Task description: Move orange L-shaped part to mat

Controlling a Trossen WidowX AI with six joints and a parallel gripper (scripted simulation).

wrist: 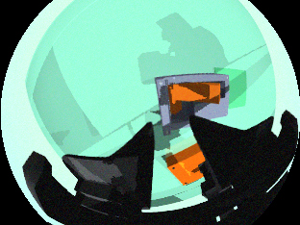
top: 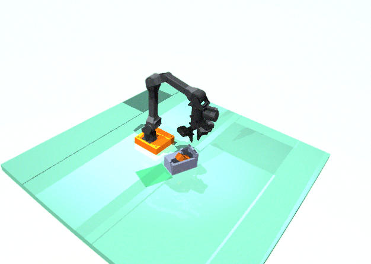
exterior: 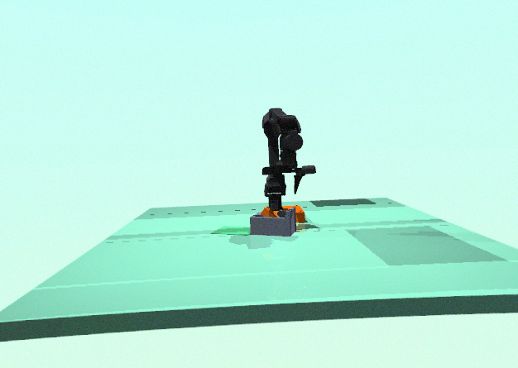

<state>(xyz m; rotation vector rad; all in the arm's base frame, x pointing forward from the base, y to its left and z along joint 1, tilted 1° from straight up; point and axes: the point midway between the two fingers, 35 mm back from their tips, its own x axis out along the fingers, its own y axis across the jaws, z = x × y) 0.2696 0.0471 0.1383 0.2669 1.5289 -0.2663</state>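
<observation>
Right now the orange L-shaped part is 10 cm below my gripper tip, 4 cm to the right of it and 2 cm behind it. From my gripper tip the other things lie so: green mat 21 cm to the right, 16 cm below, 8 cm behind.
</observation>
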